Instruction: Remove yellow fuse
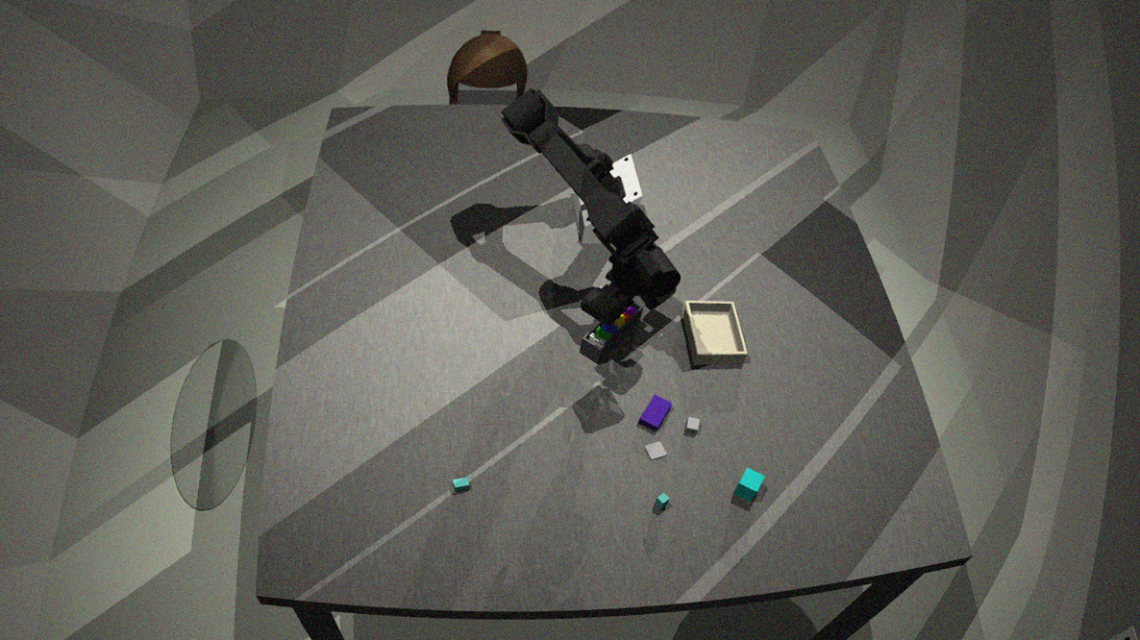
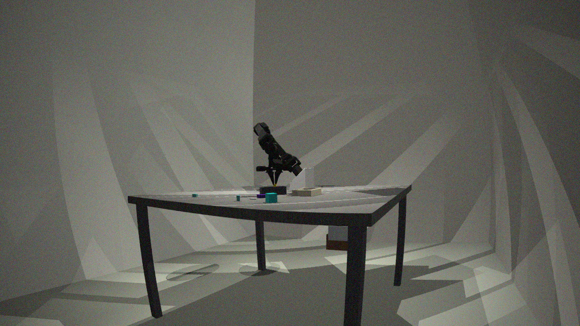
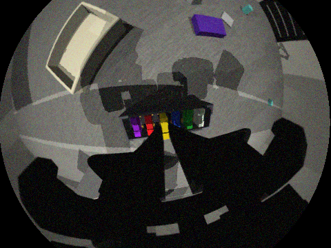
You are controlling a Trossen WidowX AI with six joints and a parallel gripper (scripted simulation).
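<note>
My gripper tip is now 190 mm to the right of the beige tray, 50 mm above it and 10 mm short of it. From my gripper tip the other things lie so: yellow fuse: 10 mm below.
</note>
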